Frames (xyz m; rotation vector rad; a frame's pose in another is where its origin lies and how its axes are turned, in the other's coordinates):
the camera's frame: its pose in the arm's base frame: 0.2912 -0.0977 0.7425 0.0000 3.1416 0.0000
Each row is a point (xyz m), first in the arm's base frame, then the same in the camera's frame.
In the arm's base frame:
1: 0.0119 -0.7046 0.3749
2: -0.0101 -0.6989 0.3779
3: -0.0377 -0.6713 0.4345
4: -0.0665 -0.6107 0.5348
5: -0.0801 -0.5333 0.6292
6: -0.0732 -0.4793 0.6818
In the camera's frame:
1: 0.2793 -0.6069 0.3676
2: 0.3013 -0.6012 0.3646
3: 0.3289 -0.5736 0.3080
4: 0.3577 -0.5130 0.2077
5: 0.3713 -0.4356 0.1133
6: 0.3644 -0.3816 0.0607

